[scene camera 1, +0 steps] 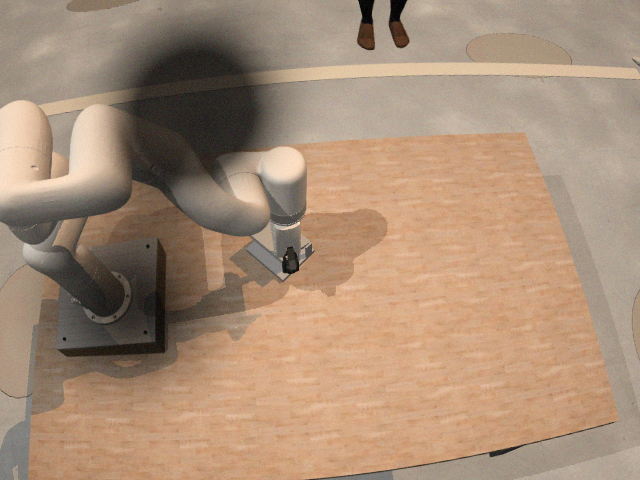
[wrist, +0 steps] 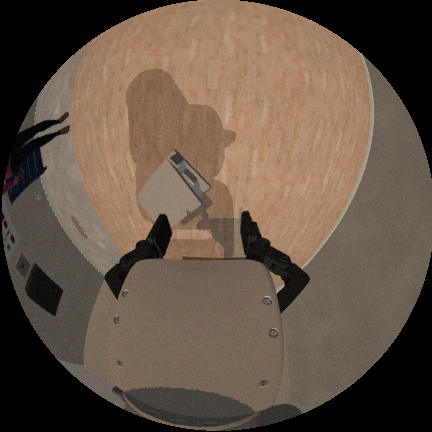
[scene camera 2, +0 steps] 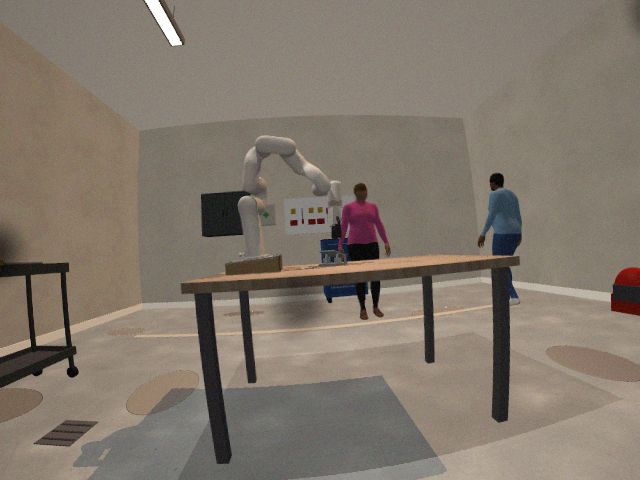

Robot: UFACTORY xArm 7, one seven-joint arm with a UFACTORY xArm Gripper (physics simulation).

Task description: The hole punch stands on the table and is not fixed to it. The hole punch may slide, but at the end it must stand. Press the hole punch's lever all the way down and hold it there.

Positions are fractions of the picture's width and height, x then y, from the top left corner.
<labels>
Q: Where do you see a hole punch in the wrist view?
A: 0.45, 0.42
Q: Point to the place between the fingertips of my gripper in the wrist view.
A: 0.47, 0.51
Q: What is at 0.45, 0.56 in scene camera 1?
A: My gripper.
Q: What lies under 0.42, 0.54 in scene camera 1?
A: A hole punch.
</labels>
